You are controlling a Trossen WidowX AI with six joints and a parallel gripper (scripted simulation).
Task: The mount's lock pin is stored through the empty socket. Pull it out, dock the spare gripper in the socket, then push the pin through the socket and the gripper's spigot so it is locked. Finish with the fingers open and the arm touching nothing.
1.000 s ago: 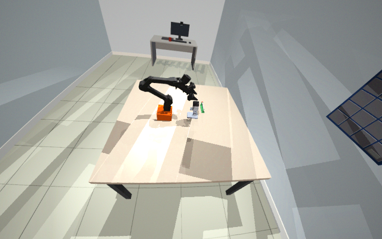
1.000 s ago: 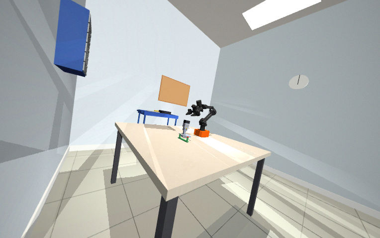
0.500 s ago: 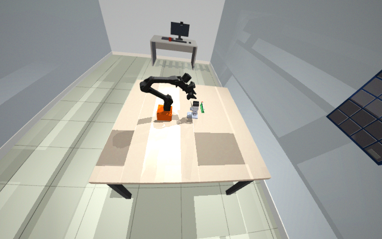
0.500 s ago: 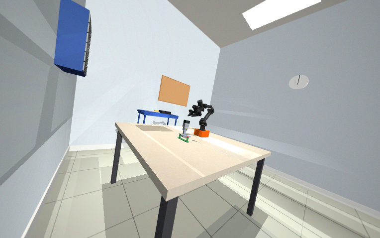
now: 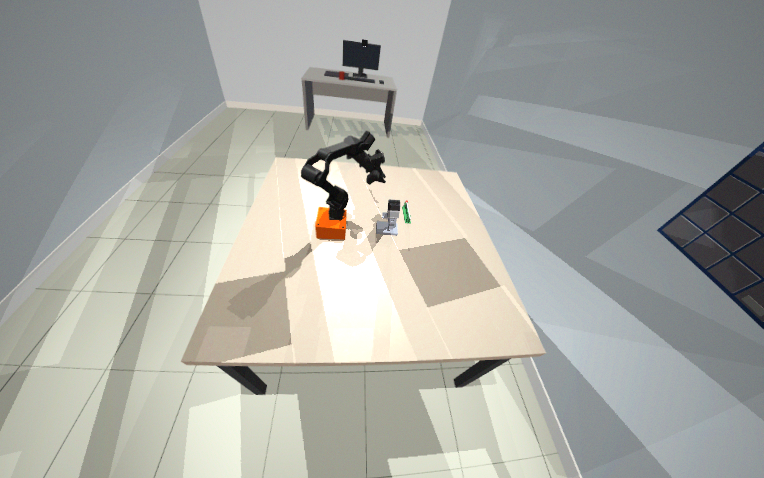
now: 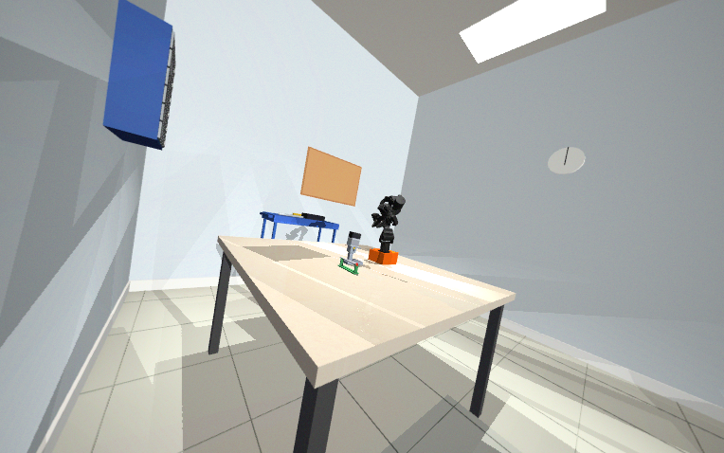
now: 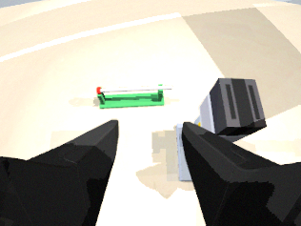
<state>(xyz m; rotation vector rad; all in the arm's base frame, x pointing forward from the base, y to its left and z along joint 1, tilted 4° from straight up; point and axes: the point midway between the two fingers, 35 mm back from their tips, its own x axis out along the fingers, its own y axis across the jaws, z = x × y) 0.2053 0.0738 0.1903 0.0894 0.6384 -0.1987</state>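
Right now the green rest is 21 cm below my gripper tip and 16 cm ahead of it. Round my gripper tip: mount 18 cm below, 10 cm to the right, 3 cm ahead; then spare gripper 11 cm to the right, 11 cm below, 3 cm ahead.
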